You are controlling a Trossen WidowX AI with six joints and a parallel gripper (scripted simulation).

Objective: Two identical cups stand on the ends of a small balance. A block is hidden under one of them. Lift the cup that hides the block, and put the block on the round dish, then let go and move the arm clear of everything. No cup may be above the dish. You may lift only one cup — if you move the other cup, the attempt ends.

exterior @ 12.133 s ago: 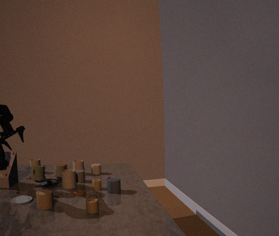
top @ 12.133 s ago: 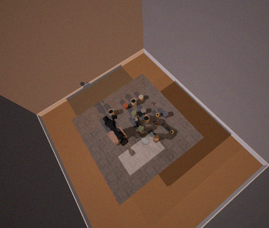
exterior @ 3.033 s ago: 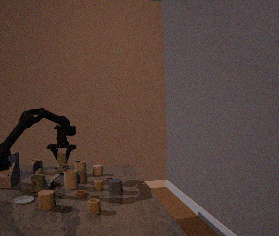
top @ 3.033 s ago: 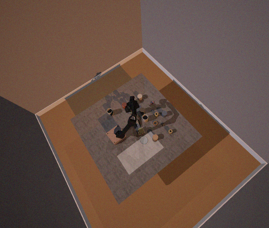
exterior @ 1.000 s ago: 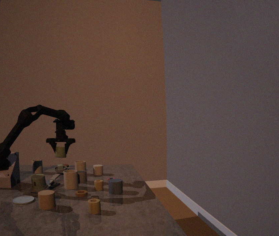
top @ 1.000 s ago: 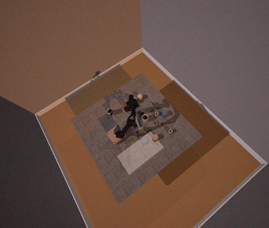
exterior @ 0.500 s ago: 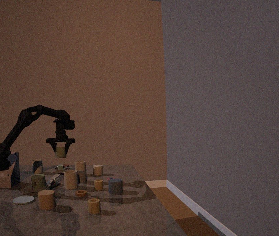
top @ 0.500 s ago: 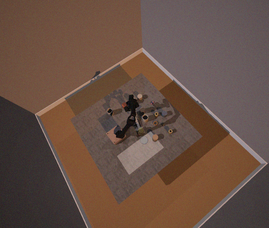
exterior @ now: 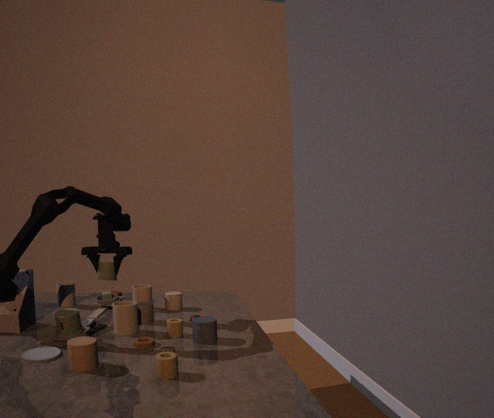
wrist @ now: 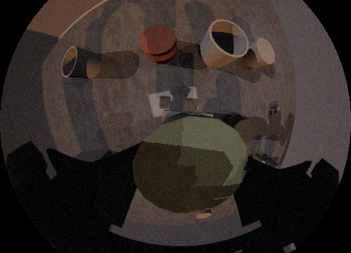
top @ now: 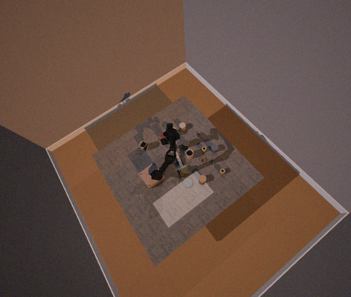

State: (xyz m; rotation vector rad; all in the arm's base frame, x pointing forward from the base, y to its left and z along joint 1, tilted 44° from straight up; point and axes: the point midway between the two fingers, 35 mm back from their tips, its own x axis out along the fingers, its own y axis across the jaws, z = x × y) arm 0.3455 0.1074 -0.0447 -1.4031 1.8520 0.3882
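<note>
Right now the pale green block is 8 cm below my gripper tip and 3 cm to the right of it. Round my gripper tip: beam: 14 cm to the right, 13 cm below, 5 cm behind; red piece: 15 cm to the left, 13 cm below; green cup: 29 cm to the right, 11 cm behind, 10 cm below.
</note>
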